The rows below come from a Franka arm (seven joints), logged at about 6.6 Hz.
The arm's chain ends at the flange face. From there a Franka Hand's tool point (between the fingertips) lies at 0.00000 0.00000 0.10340 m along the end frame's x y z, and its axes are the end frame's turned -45 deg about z.
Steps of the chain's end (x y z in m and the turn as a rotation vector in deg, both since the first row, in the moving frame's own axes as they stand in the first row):
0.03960 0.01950 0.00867 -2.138 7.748 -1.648
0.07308 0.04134 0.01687 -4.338 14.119 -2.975
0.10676 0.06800 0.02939 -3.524 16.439 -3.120
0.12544 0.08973 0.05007 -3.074 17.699 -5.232
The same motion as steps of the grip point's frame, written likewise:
0.02153 0.05426 0.00765 -6.990 3.967 -1.648
0.03539 0.10387 0.01345 -13.051 6.916 -2.975
0.04433 0.14823 0.02497 -14.116 9.132 -3.120
0.04478 0.17734 0.04503 -14.689 10.341 -5.232

